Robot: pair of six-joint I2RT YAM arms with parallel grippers.
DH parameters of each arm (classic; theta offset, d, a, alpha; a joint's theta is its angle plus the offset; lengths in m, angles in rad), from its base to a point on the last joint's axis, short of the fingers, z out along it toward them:
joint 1: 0 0.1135 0.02 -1.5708
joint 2: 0 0 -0.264 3.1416
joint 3: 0.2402 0 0.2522 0
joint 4: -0.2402 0 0.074 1.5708
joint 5: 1.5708 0 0 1.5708
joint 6: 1.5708 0.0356 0 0
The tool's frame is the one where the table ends.
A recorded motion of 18 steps. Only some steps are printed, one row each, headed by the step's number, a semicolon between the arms.
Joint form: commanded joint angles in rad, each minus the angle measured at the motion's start. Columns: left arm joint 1, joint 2, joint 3, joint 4, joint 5, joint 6; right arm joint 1, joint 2, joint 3, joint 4, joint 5, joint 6.
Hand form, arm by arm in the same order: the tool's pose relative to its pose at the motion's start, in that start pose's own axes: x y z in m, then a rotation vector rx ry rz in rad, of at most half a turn. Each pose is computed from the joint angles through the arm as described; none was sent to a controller.
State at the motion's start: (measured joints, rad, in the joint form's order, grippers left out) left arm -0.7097 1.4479 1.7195 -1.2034 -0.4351 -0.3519; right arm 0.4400 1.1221 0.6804 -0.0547 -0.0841 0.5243
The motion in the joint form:
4: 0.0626 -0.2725 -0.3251 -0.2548 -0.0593 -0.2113; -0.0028 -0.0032 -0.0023 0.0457 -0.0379 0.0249
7: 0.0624 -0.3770 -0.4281 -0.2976 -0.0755 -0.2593; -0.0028 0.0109 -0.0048 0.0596 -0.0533 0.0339
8: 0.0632 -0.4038 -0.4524 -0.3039 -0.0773 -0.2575; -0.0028 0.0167 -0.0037 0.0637 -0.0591 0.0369
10: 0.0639 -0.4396 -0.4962 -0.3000 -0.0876 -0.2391; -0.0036 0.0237 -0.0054 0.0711 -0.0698 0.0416
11: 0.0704 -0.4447 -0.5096 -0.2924 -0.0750 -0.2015; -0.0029 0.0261 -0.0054 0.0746 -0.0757 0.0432
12: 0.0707 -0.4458 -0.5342 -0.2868 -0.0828 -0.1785; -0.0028 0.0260 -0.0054 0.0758 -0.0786 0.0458
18: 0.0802 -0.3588 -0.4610 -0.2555 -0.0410 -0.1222; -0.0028 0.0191 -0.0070 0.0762 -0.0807 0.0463
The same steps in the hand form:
4: 0.0884 0.0541 -0.0128 -0.2115 0.2300 -0.1215; -0.0037 0.0029 -0.0008 -0.0542 -0.0218 0.0214
7: 0.1169 0.0665 -0.0200 -0.2469 0.2503 -0.1477; -0.0024 0.0025 0.0026 -0.0661 -0.0113 0.0303
8: 0.1235 0.0695 -0.0216 -0.2501 0.2528 -0.1446; -0.0024 0.0026 0.0038 -0.0708 -0.0077 0.0332
10: 0.1332 0.0726 -0.0210 -0.2585 0.2533 -0.1232; -0.0017 0.0022 0.0055 -0.0787 -0.0013 0.0382
11: 0.1352 0.0729 -0.0189 -0.2467 0.2658 -0.0931; -0.0015 0.0025 0.0060 -0.0848 0.0012 0.0392
12: 0.1389 0.0723 -0.0143 -0.2568 0.2798 -0.0611; -0.0016 0.0027 0.0060 -0.0880 0.0018 0.0416
18: 0.1174 0.0630 -0.0070 -0.2115 0.2925 -0.0284; -0.0019 0.0031 0.0045 -0.0927 -0.0019 0.0413

